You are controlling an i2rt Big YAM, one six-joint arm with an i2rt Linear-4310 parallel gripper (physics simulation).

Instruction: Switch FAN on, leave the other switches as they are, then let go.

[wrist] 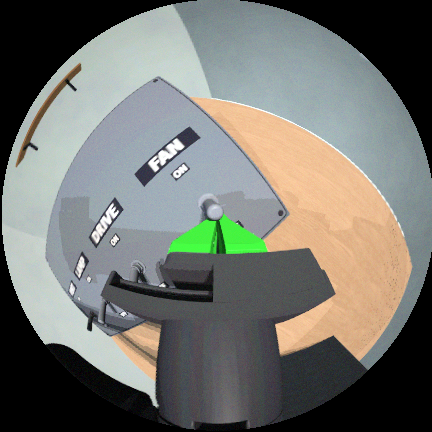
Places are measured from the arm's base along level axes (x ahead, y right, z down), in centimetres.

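Pixels of known places: gripper, fingertip midpoint: (217,214).
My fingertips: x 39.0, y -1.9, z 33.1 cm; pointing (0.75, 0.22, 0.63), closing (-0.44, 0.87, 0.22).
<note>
For each thing: its middle in the pictures, then the offset to it from my fingertips. "pt": a spot on its surface instead. Level surfaces: height alone.
- grey switch panel at the middle of its body: (116,247) dy -19.4, dx +4.7, dz +2.4 cm
- label FAN at a spot on its surface: (167,156) pt dy -1.5, dx +7.3, dz -3.6 cm
- label at a spot on its surface: (180,171) pt dy -1.1, dx +5.3, dz -2.5 cm
- FAN lever at the middle of its body: (210,206) dy +0.0, dx +0.0, dz -2.6 cm
- DRIVE lever at the middle of its body: (132,282) dy -11.6, dx -2.9, dz -2.3 cm
- labels DRIVE at a spot on its surface: (106,222) pt dy -12.6, dx +5.0, dz -3.6 cm
- LAMP at a spot on its surface: (80,265) pt dy -24.4, dx +2.7, dz -3.7 cm
- wooden table at its surface level: dz +9.1 cm
The grey switch panel (115,170) fills the left and middle of the wrist view, with the label FAN (167,156) and a small ON label (180,171) on the same side of its lever. The FAN lever (214,211) is a short grey toggle that leans toward the lower right, away from the ON label. My gripper (217,214) is shut and empty, its green fingertips right at the lever's tip; they look to touch or nearly touch it. The fingers hide part of the panel's OFF label. The DRIVE lever (137,270) shows partly behind the gripper body.
The labels DRIVE (106,222) and LAMP (80,265) run down the panel's left side. Another lever (102,312) stands near its lower edge. The panel lies on a wooden table (330,200). A brown rail with two dark pegs (45,110) shows at the upper left.
</note>
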